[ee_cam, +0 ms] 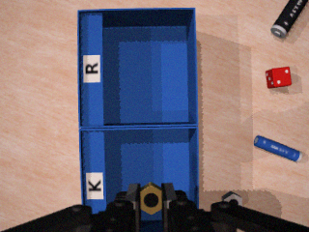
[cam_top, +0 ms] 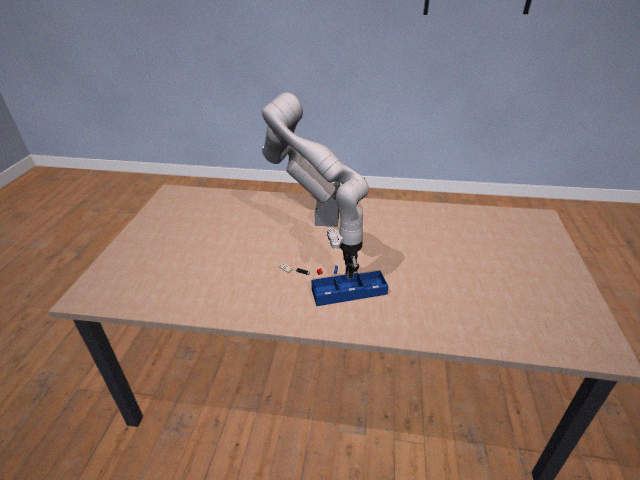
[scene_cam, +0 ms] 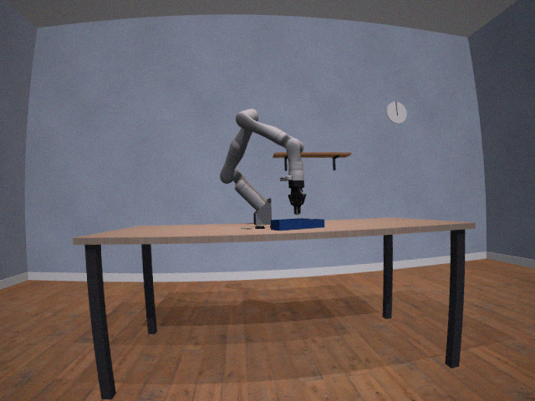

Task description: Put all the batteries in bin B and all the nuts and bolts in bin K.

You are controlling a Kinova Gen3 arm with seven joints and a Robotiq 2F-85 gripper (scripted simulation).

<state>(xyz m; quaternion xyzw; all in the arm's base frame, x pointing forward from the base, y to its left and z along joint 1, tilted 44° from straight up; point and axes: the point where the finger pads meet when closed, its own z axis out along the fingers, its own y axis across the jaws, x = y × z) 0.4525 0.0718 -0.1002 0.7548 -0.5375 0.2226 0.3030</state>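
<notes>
Now: the blue bin 70 mm below my hand and 10 mm ahead of it. Round my hand: brass nut 20 mm below; grey nut 80 mm below, 80 mm behind; blue battery 100 mm behind, 80 mm below, 50 mm to the right.
</notes>
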